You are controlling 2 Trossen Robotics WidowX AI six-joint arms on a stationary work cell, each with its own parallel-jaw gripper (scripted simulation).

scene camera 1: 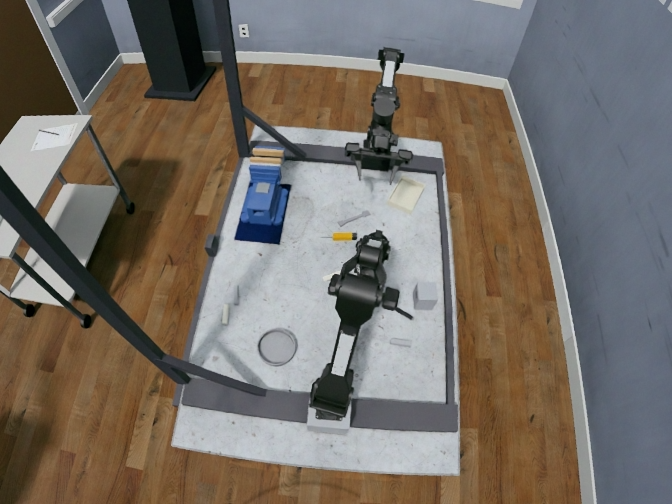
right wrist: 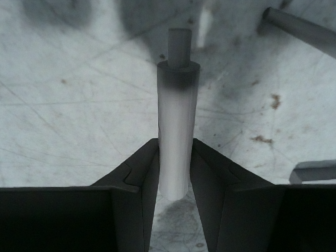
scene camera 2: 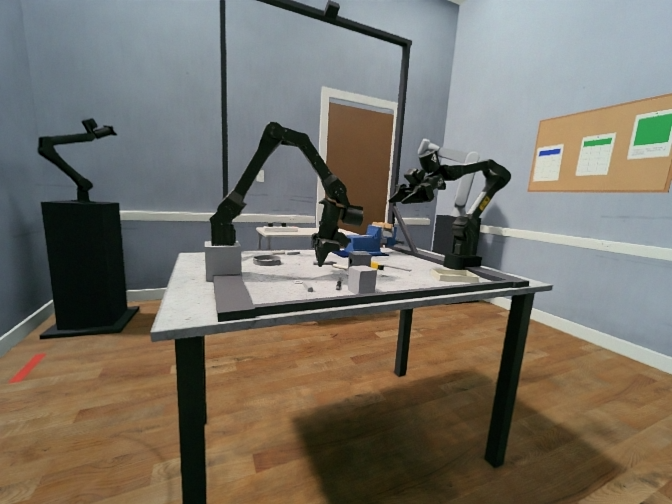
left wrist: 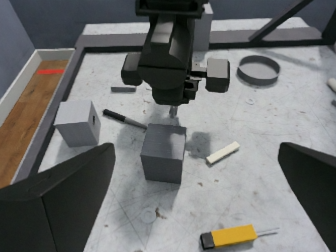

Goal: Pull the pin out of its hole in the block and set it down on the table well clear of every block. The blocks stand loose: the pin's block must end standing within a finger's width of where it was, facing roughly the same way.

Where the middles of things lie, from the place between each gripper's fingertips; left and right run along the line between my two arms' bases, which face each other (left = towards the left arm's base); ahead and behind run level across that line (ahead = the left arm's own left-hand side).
Now: right hand (scene camera 2: 319, 266) 1 cm short of the dark grey block (left wrist: 162, 155), 12 cm to the right of it and 2 cm above it. Also, from my right hand: round dish (scene camera 1: 276, 345): 21 cm behind, 16 cm to the right, 6 cm below.
Now: left hand (scene camera 1: 375, 183) 23 cm above the dark grey block, 18 cm to the left of it and 3 cm short of it. Also, from my left hand: round dish (46 cm to the right, 26 cm below, 19 cm behind).
